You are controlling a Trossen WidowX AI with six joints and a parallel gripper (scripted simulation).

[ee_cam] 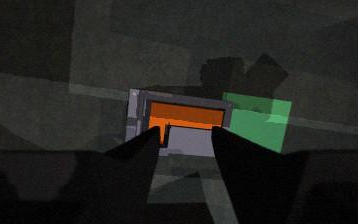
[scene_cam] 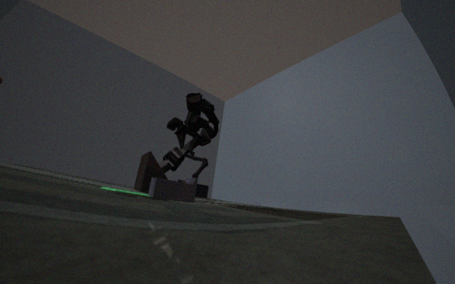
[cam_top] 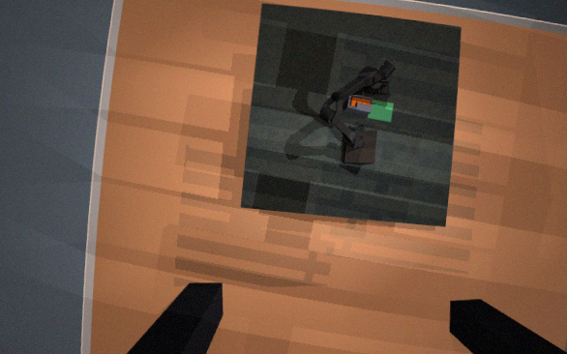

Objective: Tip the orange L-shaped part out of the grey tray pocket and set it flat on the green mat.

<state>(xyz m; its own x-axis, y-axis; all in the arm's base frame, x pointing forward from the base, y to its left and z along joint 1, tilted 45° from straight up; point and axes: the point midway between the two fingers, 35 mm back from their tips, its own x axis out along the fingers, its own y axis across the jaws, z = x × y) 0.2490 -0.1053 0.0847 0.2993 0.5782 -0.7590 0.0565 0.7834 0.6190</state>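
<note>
Right now my gripper tip is 140 mm above the orange L-shaped part and 20 mm past it. From my gripper tip the other things lie so: green mat (200 mm below, 160 mm to the right, 50 mm behind).
</note>
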